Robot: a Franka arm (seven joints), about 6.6 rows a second.
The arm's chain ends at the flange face. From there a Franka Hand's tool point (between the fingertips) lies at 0.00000 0.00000 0.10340 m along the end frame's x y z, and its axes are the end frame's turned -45 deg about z.
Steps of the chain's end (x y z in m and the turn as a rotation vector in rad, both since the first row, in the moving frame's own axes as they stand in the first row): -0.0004, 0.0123, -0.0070, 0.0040, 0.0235, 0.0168; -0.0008, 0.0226, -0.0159, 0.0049, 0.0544, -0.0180; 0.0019, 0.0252, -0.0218, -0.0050, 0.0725, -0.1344; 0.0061, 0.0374, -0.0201, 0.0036, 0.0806, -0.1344; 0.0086, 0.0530, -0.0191, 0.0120, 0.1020, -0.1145; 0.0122, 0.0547, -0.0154, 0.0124, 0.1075, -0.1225
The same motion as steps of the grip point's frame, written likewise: -0.0070, 0.0099, -0.0070, -0.0138, 0.0194, 0.0168; -0.0122, 0.0190, -0.0161, -0.0350, 0.0419, -0.0180; -0.0112, 0.0245, -0.0221, -0.0548, 0.0477, -0.1344; -0.0156, 0.0360, -0.0204, -0.0544, 0.0595, -0.1344; -0.0227, 0.0496, -0.0196, -0.0636, 0.0806, -0.1145; -0.0209, 0.0537, -0.0160, -0.0672, 0.0848, -0.1225
